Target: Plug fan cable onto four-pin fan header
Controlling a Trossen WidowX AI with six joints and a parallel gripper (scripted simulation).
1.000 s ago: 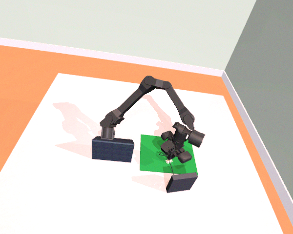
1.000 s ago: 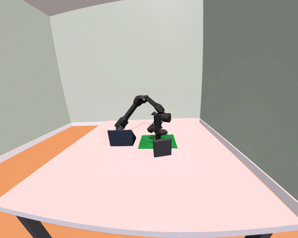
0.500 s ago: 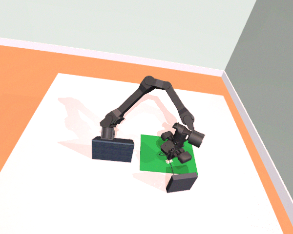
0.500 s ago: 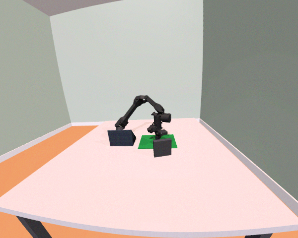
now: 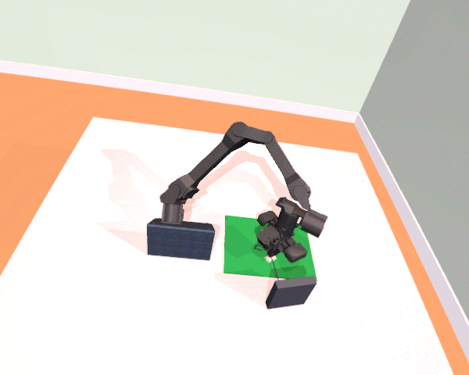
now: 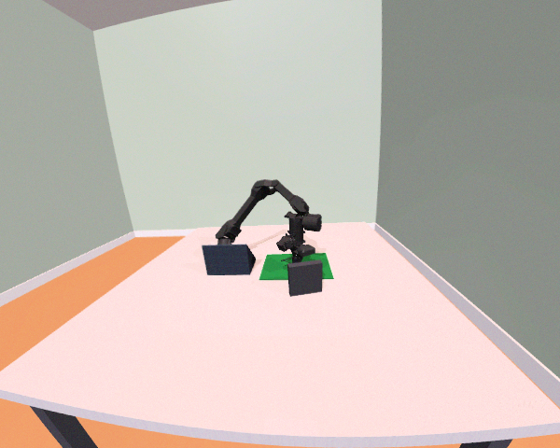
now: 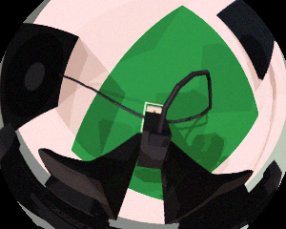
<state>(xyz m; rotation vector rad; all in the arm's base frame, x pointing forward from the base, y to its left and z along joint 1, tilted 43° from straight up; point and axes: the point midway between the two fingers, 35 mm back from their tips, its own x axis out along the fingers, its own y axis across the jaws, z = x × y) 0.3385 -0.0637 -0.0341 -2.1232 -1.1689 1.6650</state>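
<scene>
The pale four-pin header lies 4 cm below my gripper tip and 1 cm behind it. From my gripper tip the other things lie so: dark fan block 15 cm to the right, 2 cm above, 1 cm ahead; black fan plug 1 cm behind, 1 cm above; green board 5 cm to the left, 5 cm below.
</scene>
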